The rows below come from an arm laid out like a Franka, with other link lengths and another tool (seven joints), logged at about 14 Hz.
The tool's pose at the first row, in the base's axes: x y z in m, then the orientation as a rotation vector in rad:
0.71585 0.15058 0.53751 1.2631 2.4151 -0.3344
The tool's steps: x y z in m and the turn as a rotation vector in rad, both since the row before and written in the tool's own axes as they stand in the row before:
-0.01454 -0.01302 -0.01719 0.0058 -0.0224 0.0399
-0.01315 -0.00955 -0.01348 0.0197 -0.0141 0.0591
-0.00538 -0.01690 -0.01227 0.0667 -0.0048 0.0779
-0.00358 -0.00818 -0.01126 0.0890 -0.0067 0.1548
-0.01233 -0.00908 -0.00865 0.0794 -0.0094 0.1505
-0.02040 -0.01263 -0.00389 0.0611 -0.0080 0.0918
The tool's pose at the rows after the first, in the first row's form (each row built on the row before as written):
0.70864 0.13919 0.55975 1.3013 2.3685 -0.3425
0.70363 0.12975 0.57796 1.3703 2.3153 -0.3568
0.68830 0.12270 0.59139 1.4851 2.2573 -0.4160
0.68013 0.12179 0.60318 1.6866 2.1248 -0.4786
0.67305 0.11362 0.61705 1.8676 1.9775 -0.5308
0.66152 0.09740 0.63101 1.9790 1.8798 -0.5769

